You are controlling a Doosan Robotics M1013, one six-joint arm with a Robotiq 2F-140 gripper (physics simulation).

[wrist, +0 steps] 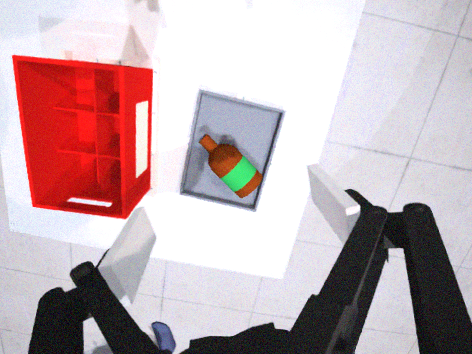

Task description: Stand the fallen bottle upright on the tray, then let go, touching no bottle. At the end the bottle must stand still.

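Places are measured from the arm's base along level axes (x ahead, y left, z up), in millimetres.
Where they show: gripper, between the fingertips: (228, 203).
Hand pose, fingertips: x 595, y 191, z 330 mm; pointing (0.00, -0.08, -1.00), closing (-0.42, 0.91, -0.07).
Each offset is from my fingertips to the top centre of the thing. "spot": to the spot under its first point. Level surfaces: height alone.
A brown bottle {357 mm down, 91 mm ahead, 6 mm right} (235, 170) with a green band lies on its side in the grey tray {spot: 411 mm down, 200 mm ahead, 10 mm right} (218, 202), in the middle of the wrist view. Its neck points to the upper left and its base to the lower right, close to the tray's right wall. My gripper (228, 203) is wide open, with nothing between its fingers. The fingertips stand far apart to the left and right of the tray in the view, and the gripper hangs above the table, apart from the bottle.
A red crate {spot: 320 mm down, 186 mm ahead, 179 mm right} (136, 200) with inner dividers stands left of the tray, close to the left fingertip in the view. The white table {437 mm down} (240, 240) ends at the right and at the bottom, with tiled floor (380, 120) beyond. A small blue object (163, 336) shows at the bottom.
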